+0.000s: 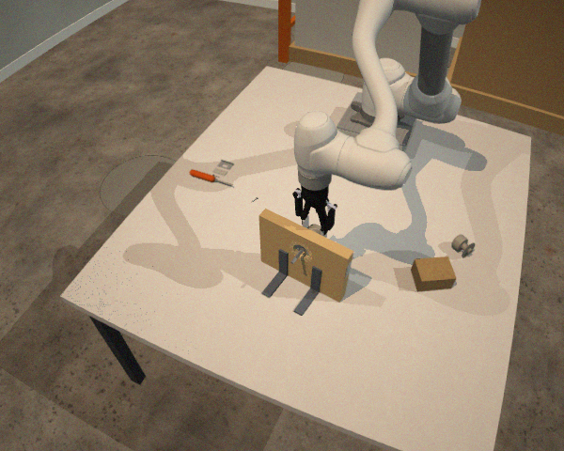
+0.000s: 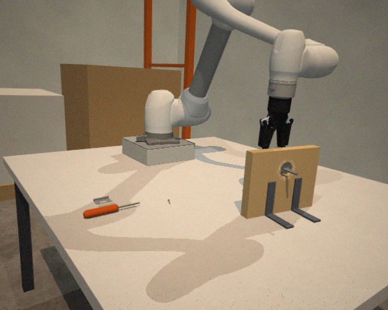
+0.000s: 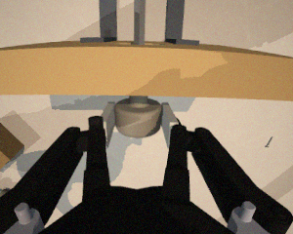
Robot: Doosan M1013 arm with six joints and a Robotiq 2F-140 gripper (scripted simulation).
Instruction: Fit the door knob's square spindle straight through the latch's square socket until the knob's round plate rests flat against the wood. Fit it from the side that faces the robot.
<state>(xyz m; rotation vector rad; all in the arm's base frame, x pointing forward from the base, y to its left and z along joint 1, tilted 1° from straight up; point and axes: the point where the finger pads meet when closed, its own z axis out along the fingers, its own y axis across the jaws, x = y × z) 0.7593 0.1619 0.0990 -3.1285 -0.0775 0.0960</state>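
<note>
My hand is 3 cm short of the door knob and 3 cm above it. Round my hand: tiny screw (13 cm behind, 34 cm to the right, 18 cm below); wooden panel (6 cm ahead, 5 cm below); latch socket (6 cm ahead, 3 cm below).
</note>
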